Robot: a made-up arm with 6 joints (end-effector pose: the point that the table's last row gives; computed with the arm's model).
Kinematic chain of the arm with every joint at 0, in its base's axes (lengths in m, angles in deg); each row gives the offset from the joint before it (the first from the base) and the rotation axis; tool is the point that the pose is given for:
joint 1: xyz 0 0 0.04 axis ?
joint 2: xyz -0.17 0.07 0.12 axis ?
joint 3: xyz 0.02 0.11 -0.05 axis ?
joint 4: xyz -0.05 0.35 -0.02 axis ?
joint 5: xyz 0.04 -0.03 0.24 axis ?
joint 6: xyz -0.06 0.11 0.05 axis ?
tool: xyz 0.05 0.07 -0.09
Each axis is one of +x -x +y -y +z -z.
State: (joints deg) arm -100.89 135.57 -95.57 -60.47 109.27 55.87
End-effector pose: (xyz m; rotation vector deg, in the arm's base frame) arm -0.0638 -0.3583 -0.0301 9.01 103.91 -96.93
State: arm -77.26 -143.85 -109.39 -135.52 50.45 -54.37
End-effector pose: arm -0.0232 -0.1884 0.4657 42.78 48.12 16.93
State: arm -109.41 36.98 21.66 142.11 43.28 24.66
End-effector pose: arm 0.4242 -0.0631 0.1760 157.55 -75.50 -30.92
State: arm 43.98 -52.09 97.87 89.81 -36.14 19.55
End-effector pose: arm -0.2651 -0.1044 0.2016 37.16 94.25 78.73
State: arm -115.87 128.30 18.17 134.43 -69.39 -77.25
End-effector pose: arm 0.3054 0.3474 0.5647 -47.53 -160.23 52.30
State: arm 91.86 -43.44 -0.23 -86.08 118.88 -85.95
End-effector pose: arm -0.5305 0.0534 -0.3639 28.96 -42.24 10.53
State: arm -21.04 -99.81 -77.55 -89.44 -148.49 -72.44
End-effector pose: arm 0.4508 0.0548 -0.0922 -16.61 -165.47 60.83
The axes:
joint 1: +z
joint 2: +x
joint 3: +z
joint 4: +x
joint 5: -z
joint 6: -y

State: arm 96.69 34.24 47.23 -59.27 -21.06 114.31
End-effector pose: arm -0.4414 -0.8007 0.4759 -125.90 62.12 -77.01
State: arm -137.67 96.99 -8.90 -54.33 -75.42 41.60
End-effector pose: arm 0.1346 0.1965 0.8678 -27.26 -82.75 -60.11
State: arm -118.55 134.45 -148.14 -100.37 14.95 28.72
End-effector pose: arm 0.4165 -0.3298 0.0504 90.18 42.81 -32.15
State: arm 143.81 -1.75 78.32 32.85 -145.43 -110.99
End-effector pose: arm -0.0189 -0.2288 0.1711 -21.47 87.58 -17.90
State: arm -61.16 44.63 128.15 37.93 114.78 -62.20
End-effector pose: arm -0.1314 0.4433 0.3160 49.60 68.08 -13.69
